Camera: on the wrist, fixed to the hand. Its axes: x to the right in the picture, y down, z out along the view.
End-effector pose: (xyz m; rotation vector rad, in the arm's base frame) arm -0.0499 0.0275 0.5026 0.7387 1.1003 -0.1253
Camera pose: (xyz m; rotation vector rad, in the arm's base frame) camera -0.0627 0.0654 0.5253 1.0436 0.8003 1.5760
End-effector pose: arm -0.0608 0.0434 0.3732 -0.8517 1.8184 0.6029
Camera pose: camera -0.0988 0.0495 0.3984 -0.2786 -2.4761 -1.6627
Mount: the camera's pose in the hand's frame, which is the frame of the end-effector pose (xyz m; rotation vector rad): -0.0154 0.0340 -0.0269 -0.4252 0.5555 1.4642
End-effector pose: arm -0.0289 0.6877 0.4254 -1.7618 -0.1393 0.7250
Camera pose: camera -0.0360 0.6473 0.4045 -2.2433 1.6167 1.1849
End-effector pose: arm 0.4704 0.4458 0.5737 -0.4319 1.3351 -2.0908
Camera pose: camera 0.4777 0.4643 0.5322 0.8343 1.5962 -0.6755
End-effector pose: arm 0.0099 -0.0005 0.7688 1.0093 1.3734 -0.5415
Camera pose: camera 0.0206 0.0354 0.7955 1.5207 0.7781 1.1271
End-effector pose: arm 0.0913 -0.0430 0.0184 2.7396 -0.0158 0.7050
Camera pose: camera 0.0622 -0.0683 0.0435 1.6403 -1.8542 1.4761
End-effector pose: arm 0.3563 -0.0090 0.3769 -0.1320 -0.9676 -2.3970
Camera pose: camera 0.3900 -0.0401 0.3736 -0.2102 0.0455 -1.0848
